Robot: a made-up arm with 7 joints. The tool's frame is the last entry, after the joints.
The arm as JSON. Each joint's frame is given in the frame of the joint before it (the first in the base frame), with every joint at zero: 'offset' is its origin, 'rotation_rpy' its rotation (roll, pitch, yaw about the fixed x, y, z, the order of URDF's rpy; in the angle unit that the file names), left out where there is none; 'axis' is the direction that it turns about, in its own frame. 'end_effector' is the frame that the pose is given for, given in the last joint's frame.
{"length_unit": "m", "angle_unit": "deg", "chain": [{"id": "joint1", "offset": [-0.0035, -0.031, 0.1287], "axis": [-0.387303, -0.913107, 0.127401]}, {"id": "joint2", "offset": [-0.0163, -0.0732, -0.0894], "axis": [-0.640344, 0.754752, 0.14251]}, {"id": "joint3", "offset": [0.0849, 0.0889, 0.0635], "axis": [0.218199, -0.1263, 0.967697]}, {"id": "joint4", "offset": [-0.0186, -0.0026, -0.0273], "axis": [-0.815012, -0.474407, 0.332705]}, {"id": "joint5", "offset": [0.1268, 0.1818, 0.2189], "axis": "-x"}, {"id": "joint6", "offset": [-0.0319, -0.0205, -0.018], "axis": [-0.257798, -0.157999, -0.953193]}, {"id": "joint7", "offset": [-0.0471, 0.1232, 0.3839], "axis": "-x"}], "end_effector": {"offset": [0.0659, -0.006, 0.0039], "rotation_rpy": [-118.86, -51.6, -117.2]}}
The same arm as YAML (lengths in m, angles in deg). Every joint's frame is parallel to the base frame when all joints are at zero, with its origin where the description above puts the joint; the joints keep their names.
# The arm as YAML. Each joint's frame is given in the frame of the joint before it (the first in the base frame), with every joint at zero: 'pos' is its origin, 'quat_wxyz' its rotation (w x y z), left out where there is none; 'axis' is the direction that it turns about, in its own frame. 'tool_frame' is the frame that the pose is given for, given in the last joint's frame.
length_unit: m
angle_unit: deg
joints:
  - joint: joint1
    pos: [-0.0035, -0.031, 0.1287]
    axis: [-0.387303, -0.913107, 0.127401]
  - joint: joint2
    pos: [-0.0163, -0.0732, -0.0894]
    axis: [-0.640296, 0.754795, 0.142499]
  - joint: joint3
    pos: [0.0849, 0.0889, 0.0635]
    axis: [0.218199, -0.1263, 0.967697]
  - joint: joint4
    pos: [-0.0186, -0.0026, -0.0273]
    axis: [-0.815012, -0.474407, 0.332705]
  - joint: joint5
    pos: [0.1268, 0.1818, 0.2189]
    axis: [-1.0, 0.0, 0.0]
  - joint: joint6
    pos: [-0.0319, -0.0205, -0.018]
    axis: [-0.257798, -0.157999, -0.953193]
  - joint: joint7
    pos: [-0.0471, 0.1232, 0.3839]
    axis: [-1.0, 0.0, 0.0]
tool_frame:
  pos: [0.0659, -0.006, 0.0039]
  quat_wxyz: [0.081291, 0.592815, -0.546329, 0.586077]

